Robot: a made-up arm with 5 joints. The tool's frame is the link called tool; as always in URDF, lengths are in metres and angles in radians. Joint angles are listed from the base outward. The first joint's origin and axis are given. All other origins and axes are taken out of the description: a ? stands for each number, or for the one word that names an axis. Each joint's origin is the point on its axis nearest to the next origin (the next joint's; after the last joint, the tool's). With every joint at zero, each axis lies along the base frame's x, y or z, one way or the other. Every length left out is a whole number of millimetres.
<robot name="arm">
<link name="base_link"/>
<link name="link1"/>
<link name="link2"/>
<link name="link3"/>
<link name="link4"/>
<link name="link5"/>
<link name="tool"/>
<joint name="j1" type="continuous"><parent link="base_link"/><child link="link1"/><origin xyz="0.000 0.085 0.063"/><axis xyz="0 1 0"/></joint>
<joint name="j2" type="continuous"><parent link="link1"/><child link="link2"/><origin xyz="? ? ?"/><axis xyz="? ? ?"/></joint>
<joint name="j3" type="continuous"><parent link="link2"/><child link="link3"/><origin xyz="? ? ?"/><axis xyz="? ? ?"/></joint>
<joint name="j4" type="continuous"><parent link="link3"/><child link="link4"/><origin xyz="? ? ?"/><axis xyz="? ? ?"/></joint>
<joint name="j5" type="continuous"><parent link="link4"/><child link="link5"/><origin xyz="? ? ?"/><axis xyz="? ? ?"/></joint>
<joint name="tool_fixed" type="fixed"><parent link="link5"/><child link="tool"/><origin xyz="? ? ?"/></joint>
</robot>
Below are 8 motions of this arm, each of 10 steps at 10 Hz.
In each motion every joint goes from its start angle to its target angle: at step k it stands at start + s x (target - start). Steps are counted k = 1, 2, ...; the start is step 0. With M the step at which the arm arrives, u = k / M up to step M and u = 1 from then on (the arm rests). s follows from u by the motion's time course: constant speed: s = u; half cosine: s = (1 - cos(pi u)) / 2; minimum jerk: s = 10 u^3 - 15 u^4 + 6 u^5.
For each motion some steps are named. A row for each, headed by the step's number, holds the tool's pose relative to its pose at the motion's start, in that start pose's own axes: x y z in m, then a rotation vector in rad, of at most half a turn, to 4 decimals.
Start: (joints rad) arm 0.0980 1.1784 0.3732 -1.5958 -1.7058
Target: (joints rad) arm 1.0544 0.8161 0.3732 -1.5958 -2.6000
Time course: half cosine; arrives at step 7
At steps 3, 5, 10:
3: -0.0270 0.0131 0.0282 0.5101 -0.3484 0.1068
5: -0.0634 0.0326 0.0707 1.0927 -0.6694 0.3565
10: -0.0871 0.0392 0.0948 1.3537 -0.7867 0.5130

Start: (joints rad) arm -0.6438 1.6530 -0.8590 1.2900 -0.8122
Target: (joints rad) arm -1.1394 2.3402 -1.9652 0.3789 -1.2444
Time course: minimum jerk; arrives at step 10
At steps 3, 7, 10:
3: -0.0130 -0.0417 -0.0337 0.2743 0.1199 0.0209
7: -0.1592 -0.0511 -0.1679 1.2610 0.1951 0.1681
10: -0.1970 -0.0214 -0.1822 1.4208 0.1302 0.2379

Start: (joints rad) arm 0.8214 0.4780 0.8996 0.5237 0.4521
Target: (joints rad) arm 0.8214 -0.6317 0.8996 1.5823 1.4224
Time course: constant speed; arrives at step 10
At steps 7, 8, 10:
7: -0.1300 0.2816 0.1250 -0.8829 0.6918 -1.2665
8: -0.1182 0.3297 0.1278 -0.9455 0.8433 -1.4373
10: -0.0761 0.4137 0.1216 -0.9877 1.1806 -1.7654

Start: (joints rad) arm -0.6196 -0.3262 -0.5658 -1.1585 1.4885
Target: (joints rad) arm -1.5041 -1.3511 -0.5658 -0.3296 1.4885
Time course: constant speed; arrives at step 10
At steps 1, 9, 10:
1: 0.0002 -0.0029 0.0201 -0.1195 0.0599 0.0526
9: 0.0134 0.0529 0.1671 -1.1789 0.7035 0.2814
10: 0.0170 0.0689 0.1794 -1.3200 0.7939 0.2875

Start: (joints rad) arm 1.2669 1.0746 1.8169 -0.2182 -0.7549
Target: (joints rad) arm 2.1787 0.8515 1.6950 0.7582 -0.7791
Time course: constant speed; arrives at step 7
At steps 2, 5, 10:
2: -0.0184 -0.0549 0.0601 0.2481 -0.1414 -0.2631
5: -0.0315 -0.1316 0.1251 0.5534 -0.2419 -0.7582
10: -0.0254 -0.1772 0.1608 0.6850 -0.2292 -1.1376

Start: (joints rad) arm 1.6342 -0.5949 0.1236 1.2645 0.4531
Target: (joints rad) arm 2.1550 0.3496 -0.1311 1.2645 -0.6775
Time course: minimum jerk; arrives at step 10
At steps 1, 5, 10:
1: 0.0020 0.0003 -0.0013 0.0106 0.0056 0.0065
5: 0.0735 0.0506 -0.0831 0.5776 0.4565 0.2021
10: 0.0508 0.1170 -0.1379 1.0279 1.0118 -0.0484

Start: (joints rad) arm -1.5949 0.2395 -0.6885 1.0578 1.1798
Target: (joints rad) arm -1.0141 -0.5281 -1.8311 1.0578 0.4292
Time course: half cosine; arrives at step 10
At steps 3, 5, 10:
3: -0.0085 0.0336 -0.0713 0.1954 -0.1645 -0.1015
5: 0.0337 0.0771 -0.1766 0.4956 -0.4422 -0.1095
10: 0.2109 0.1590 -0.2986 1.0703 -0.8236 0.2507

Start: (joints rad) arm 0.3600 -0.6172 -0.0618 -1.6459 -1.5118
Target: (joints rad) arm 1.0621 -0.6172 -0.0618 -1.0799 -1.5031
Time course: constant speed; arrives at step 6
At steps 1, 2, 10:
1: -0.0003 -0.0099 0.0095 0.0938 -0.0270 0.0052
2: 0.0001 -0.0207 0.0178 0.1880 -0.0531 0.0015
10: 0.0074 -0.0697 0.0375 0.5532 -0.1388 -0.1020

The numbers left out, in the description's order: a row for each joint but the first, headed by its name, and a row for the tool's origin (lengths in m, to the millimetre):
j2: xyz 0.220 0.000 0.082, axis 1 0 0
j3: xyz 0.000 0.030 -0.043, axis 0 1 0
j4: xyz -0.190 0.000 0.178, axis 0 0 -1
j5: xyz 0.012 -0.057 0.000, axis -1 0 0
tool: xyz 0.000 -0.096 -0.001

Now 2 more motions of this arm.
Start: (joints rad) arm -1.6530 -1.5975 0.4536 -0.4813 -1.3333
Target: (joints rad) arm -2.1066 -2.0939 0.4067 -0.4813 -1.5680
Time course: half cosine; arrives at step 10
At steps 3, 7, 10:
3: -0.0101 -0.0025 -0.0091 0.0014 -0.1208 -0.0485
7: -0.0249 -0.0136 -0.0356 0.0215 -0.4599 -0.2018
10: -0.0259 -0.0191 -0.0438 0.0336 -0.5760 -0.2609

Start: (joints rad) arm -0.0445 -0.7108 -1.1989 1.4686 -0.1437
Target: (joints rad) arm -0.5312 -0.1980 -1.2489 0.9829 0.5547
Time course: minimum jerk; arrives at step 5
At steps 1, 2, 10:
1: -0.0056 0.0007 -0.0016 -0.0168 -0.0096 -0.0050
2: -0.0298 0.0072 -0.0108 -0.0881 -0.0528 -0.0286
10: -0.0831 0.0508 -0.0414 -0.2506 -0.1744 -0.1086

